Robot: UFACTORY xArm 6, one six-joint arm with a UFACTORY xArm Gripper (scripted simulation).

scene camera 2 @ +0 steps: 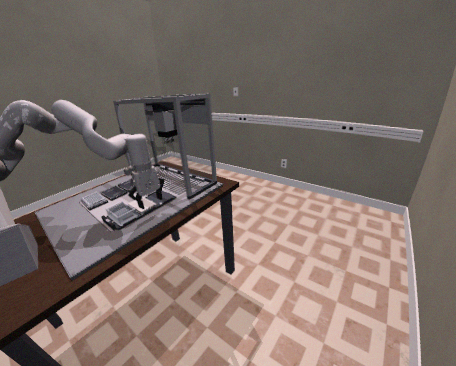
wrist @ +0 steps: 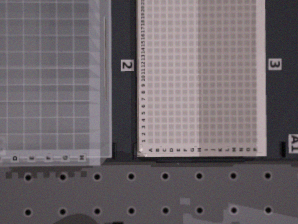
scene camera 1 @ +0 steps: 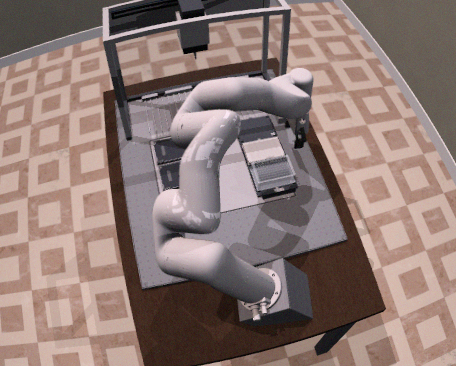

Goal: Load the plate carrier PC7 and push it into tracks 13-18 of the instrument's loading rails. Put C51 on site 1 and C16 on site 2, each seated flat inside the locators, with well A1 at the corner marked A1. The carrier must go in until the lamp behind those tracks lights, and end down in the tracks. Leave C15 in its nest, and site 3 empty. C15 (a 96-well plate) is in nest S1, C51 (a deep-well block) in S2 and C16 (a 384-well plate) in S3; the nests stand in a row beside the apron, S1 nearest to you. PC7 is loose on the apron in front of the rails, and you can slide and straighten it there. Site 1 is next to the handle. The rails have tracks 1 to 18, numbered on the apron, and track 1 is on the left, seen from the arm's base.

Path:
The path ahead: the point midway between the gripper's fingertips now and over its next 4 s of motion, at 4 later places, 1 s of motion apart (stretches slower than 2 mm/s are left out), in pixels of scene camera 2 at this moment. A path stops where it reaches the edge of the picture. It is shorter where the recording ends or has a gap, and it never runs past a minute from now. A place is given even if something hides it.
The gripper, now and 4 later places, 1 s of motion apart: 151,203; 153,210; 153,213; 153,214; 152,213

